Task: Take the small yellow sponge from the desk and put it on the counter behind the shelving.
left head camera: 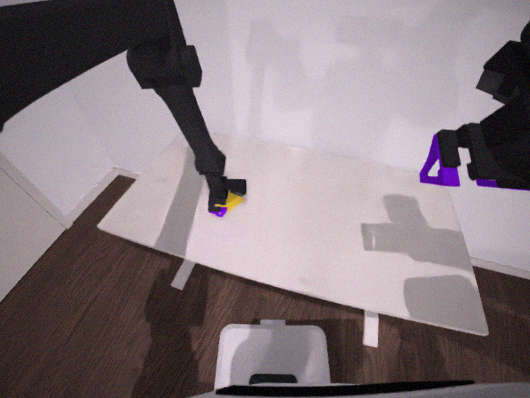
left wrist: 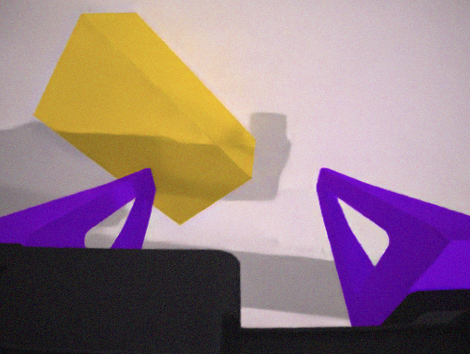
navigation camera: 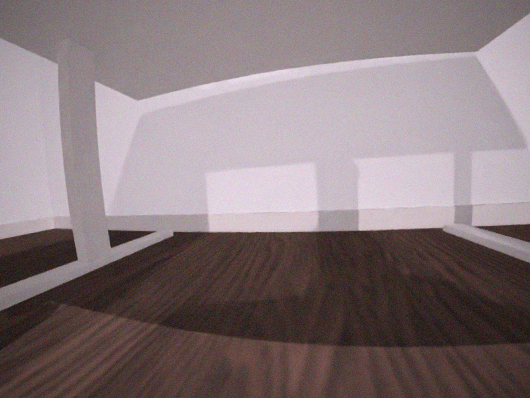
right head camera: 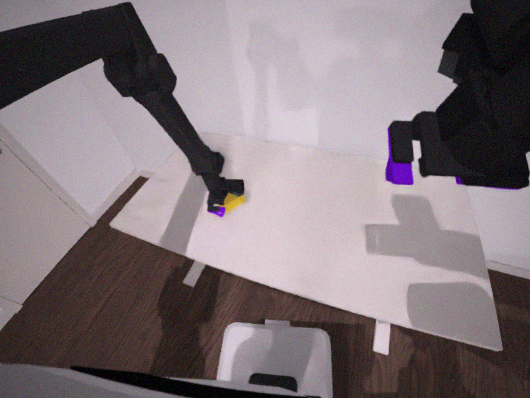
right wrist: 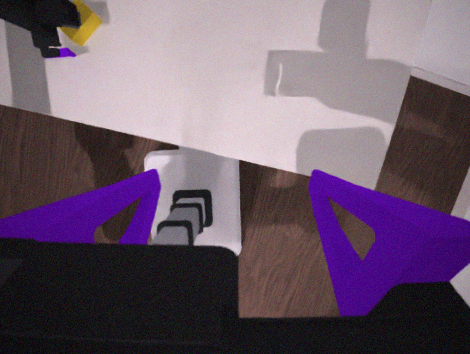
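The small yellow sponge is at the white desk, left of the middle in the head views. My left gripper is open and low over the desk, close to the sponge. In the left wrist view the sponge lies slanted at the upper left, its lower part behind the left-hand fingertip, not enclosed by the fingers. My right gripper is open and empty above the desk's right side. The counter and shelving do not show.
A white wall stands behind the desk. The robot's pale base is in front of the desk. In the navigation view a desk leg stands at the left, and a foot bar lies at the right.
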